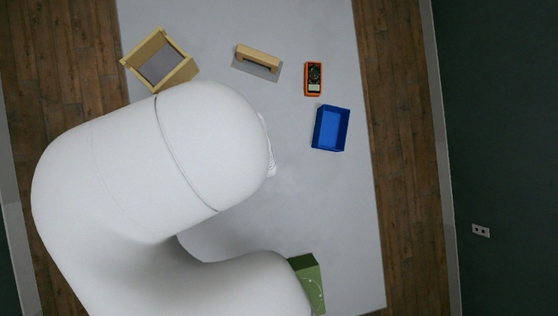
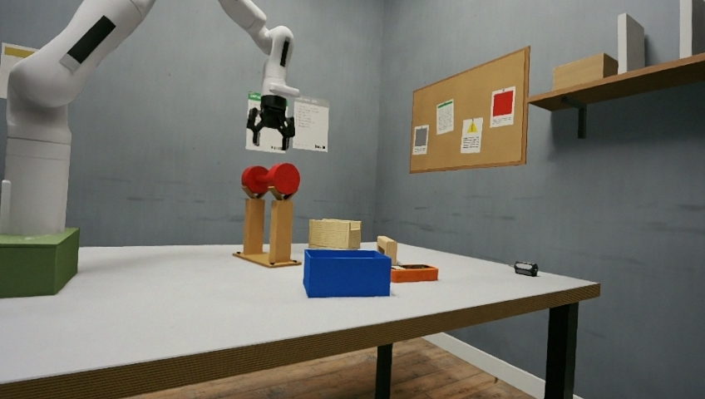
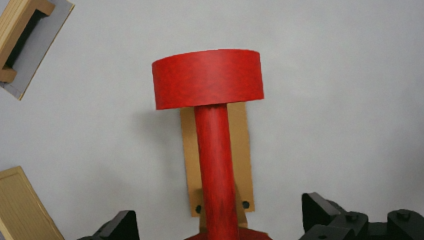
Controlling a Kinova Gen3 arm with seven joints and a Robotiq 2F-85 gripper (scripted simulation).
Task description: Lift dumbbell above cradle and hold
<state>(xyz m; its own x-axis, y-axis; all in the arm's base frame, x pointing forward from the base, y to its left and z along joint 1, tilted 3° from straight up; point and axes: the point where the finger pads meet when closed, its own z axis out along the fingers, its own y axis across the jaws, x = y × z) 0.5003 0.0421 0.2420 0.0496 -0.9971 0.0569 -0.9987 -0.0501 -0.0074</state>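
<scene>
The red dumbbell is 10 cm below my hand. The rest, counted from my hand: wooden box (36 cm ahead, 13 cm to the left, 28 cm below); then orange multimeter (19 cm ahead, 38 cm to the right, 32 cm below); then cradle (24 cm below).
</scene>
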